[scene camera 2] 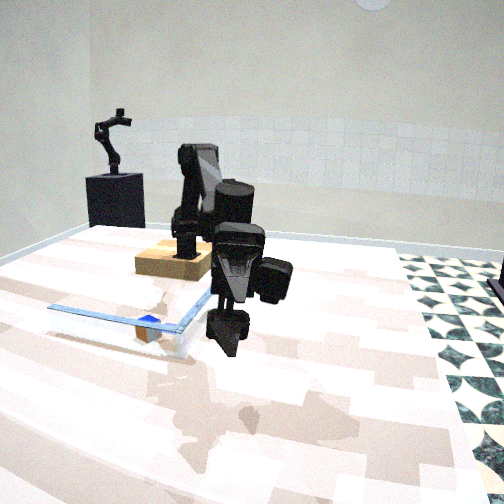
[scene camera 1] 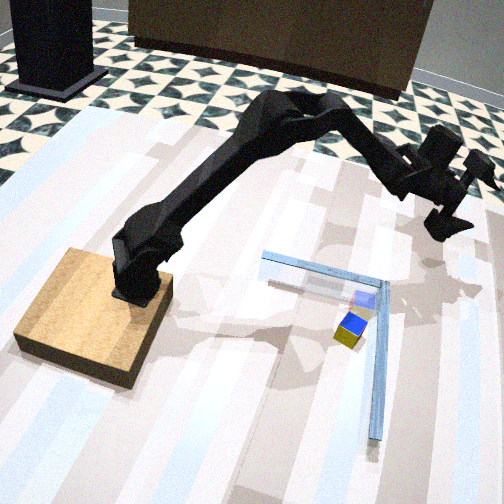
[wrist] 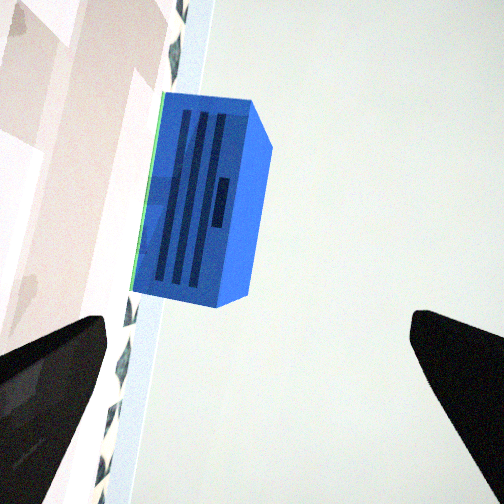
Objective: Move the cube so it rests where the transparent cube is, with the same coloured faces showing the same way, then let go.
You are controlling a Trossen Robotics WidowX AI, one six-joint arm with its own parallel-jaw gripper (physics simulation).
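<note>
The cube (scene camera 1: 350, 329) lies on the table with a blue top and yellow side, just inside the corner of an L-shaped glassy rail (scene camera 1: 378, 340). The transparent cube (scene camera 1: 365, 301) sits right beside it, touching the rail corner. In scene camera 2 the cube (scene camera 2: 148, 329) shows blue over orange. My gripper (scene camera 1: 450, 222) hangs in the air well to the right of and beyond the cube, jaws open and empty. It also shows in scene camera 2 (scene camera 2: 225, 335). The wrist view shows only the two fingertips (wrist: 250, 380) and no cube.
The arm's wooden base block (scene camera 1: 92, 312) stands at the left. A blue slotted box (wrist: 203, 200) appears in the wrist view against the wall. A black pedestal (scene camera 1: 55, 45) stands on the checkered floor at the far left.
</note>
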